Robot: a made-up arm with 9 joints. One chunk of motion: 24 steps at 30 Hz.
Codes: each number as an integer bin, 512 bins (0 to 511) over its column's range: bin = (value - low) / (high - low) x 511, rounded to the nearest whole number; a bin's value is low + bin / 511 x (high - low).
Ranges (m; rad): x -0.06..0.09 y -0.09..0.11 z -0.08..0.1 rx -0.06..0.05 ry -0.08..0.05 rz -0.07..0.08
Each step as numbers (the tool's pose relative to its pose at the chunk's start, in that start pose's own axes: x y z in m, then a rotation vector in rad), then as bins.
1 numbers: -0.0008 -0.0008 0.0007 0.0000 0.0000 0.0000
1 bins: 202 228 229 279 314 238
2 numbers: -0.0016 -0.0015 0.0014 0.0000 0.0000 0.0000
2 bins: 199 226 231 279 314 238
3 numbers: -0.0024 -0.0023 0.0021 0.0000 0.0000 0.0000
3 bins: 196 224 233 279 314 238
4 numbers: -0.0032 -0.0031 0.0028 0.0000 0.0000 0.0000
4 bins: 193 222 235 279 314 238
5 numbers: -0.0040 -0.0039 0.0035 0.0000 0.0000 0.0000
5 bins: 191 220 237 279 314 238
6 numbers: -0.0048 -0.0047 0.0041 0.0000 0.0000 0.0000
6 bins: 188 218 239 279 314 238
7 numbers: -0.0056 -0.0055 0.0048 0.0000 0.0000 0.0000
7 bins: 185 216 241 279 314 238
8 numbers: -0.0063 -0.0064 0.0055 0.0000 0.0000 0.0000
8 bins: 183 214 243 279 314 238
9 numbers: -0.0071 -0.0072 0.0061 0.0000 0.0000 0.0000
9 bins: 180 212 244 279 314 238
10 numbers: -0.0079 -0.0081 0.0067 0.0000 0.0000 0.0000
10 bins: 177 209 246 279 314 238
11 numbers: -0.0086 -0.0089 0.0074 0.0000 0.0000 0.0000
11 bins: 175 207 248 279 314 238
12 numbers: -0.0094 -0.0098 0.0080 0.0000 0.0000 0.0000
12 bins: 172 205 250 279 314 238
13 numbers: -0.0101 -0.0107 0.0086 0.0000 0.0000 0.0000
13 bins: 170 203 252 279 314 238
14 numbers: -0.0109 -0.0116 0.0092 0.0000 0.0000 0.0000
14 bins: 167 200 253 279 314 238
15 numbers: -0.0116 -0.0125 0.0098 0.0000 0.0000 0.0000
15 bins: 165 198 255 279 314 238
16 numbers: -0.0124 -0.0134 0.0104 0.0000 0.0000 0.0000
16 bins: 162 196 257 279 314 238
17 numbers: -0.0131 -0.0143 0.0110 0.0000 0.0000 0.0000
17 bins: 160 193 258 279 314 238
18 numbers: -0.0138 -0.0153 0.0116 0.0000 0.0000 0.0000
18 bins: 157 191 260 279 314 238
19 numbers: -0.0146 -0.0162 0.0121 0.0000 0.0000 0.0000
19 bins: 155 189 261 279 314 238
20 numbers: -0.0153 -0.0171 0.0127 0.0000 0.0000 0.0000
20 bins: 152 186 263 279 314 238
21 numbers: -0.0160 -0.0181 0.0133 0.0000 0.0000 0.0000
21 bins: 150 184 265 279 314 238
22 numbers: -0.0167 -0.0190 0.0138 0.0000 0.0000 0.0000
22 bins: 148 181 266 279 314 238
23 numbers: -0.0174 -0.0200 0.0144 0.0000 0.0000 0.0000
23 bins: 145 179 268 279 314 238
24 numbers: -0.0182 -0.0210 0.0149 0.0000 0.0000 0.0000
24 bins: 142 176 269 279 314 238
